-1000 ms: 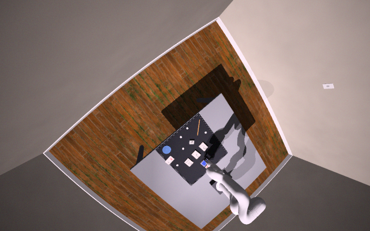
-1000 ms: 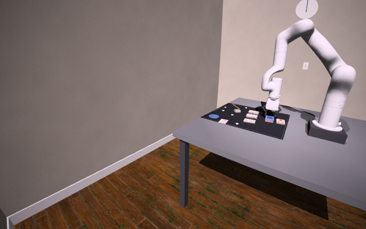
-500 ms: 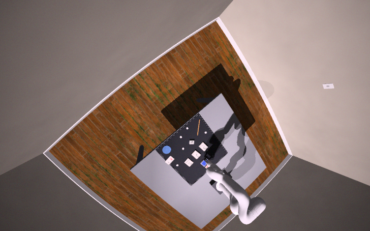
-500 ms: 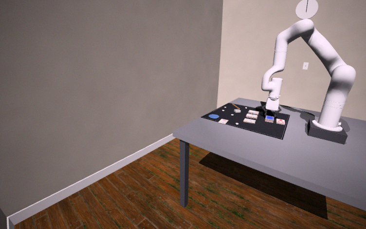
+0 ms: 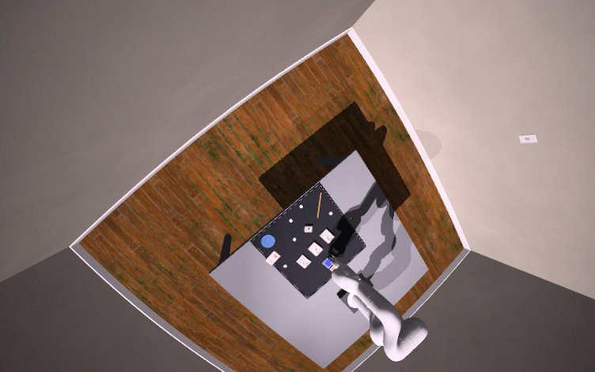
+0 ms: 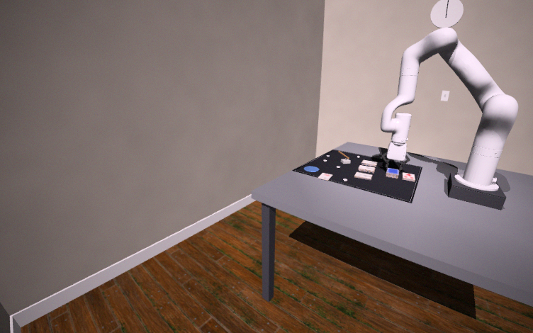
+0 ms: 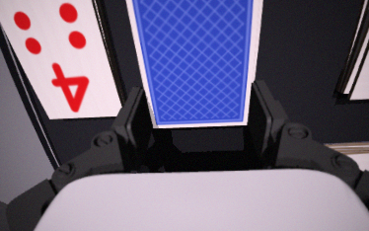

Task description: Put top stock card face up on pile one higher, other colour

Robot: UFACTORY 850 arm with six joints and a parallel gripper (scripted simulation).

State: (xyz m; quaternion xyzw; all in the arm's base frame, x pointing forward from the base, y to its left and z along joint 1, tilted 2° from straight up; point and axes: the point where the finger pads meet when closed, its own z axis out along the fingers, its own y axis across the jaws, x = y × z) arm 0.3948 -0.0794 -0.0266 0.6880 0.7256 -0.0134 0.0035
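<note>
Right now the red 4 is 90 mm behind my hand, 30 mm to the left of it and 30 mm below it. From my hand the other things lie so: black card cloth: 180 mm ahead, 50 mm below, 20 mm to the left; then red 4 card: 30 mm to the left, 10 mm below; then black 2: 150 mm ahead, 30 mm to the left, 20 mm below.
</note>
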